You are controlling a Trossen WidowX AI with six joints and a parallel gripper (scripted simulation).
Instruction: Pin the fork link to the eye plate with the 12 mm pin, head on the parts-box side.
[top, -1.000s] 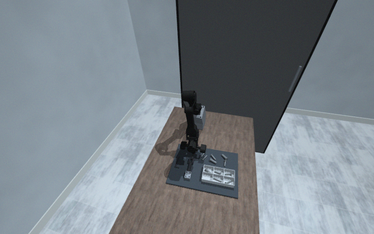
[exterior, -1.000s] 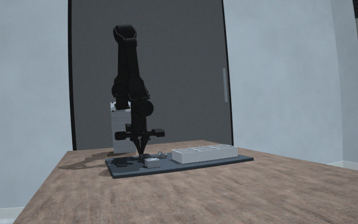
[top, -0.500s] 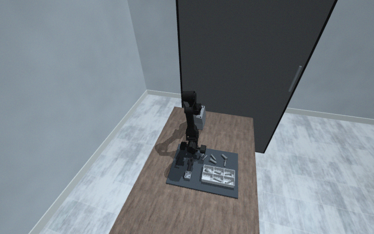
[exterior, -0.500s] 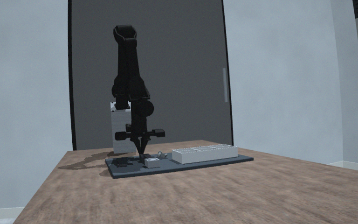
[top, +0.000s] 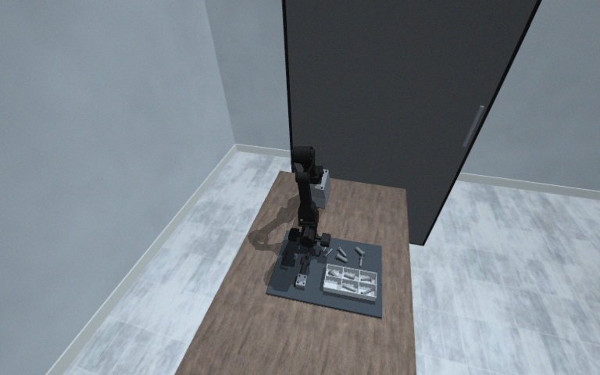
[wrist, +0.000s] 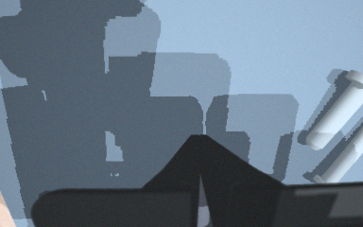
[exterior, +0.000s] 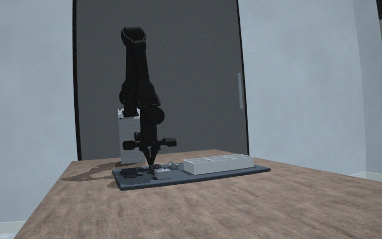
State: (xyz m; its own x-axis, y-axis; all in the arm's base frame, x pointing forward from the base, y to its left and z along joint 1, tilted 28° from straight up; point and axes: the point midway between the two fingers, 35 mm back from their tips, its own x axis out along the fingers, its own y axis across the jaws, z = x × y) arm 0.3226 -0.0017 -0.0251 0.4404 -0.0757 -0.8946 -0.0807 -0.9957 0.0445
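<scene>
Now: the pale grey pin 10 mm ahead of my hand, 160 mm to the left of it and 30 mm below it. From my hand the other things lie so: dark eye plate 100 mm ahead, 10 mm to the right, 30 mm below; then dark mat 90 mm ahead, 90 mm to the left, 50 mm below; then thin dark rod 100 mm ahead, 100 mm to the right, 40 mm below.
</scene>
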